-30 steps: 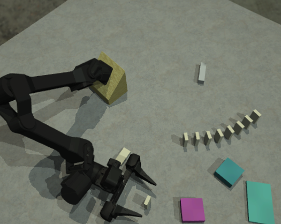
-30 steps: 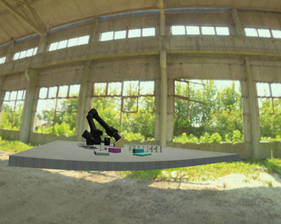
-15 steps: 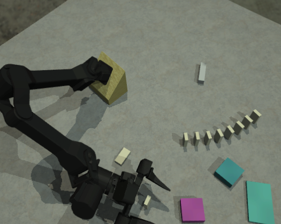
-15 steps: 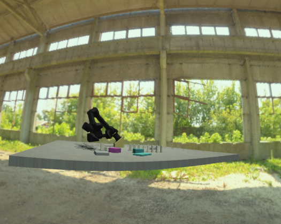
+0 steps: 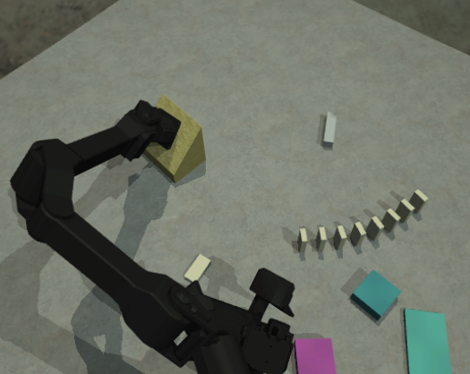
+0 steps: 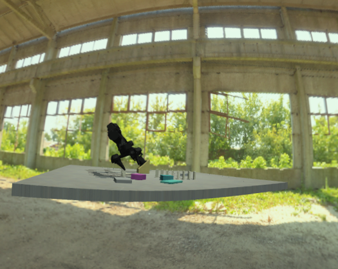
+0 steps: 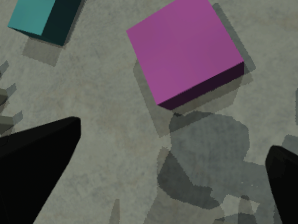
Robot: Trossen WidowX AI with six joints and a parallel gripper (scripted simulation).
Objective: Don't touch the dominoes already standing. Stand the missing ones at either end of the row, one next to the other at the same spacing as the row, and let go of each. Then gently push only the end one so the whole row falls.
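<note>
My gripper tip is now 6 cm short of the magenta block, 5 cm above it and 3 cm to the right of it. Also, from my gripper tip: grey slab: 18 cm ahead, 8 cm to the right, 5 cm below; flat teal slab: 18 cm ahead, 17 cm to the left, 5 cm below; teal block: 19 cm to the left, 7 cm ahead, 5 cm below.
</note>
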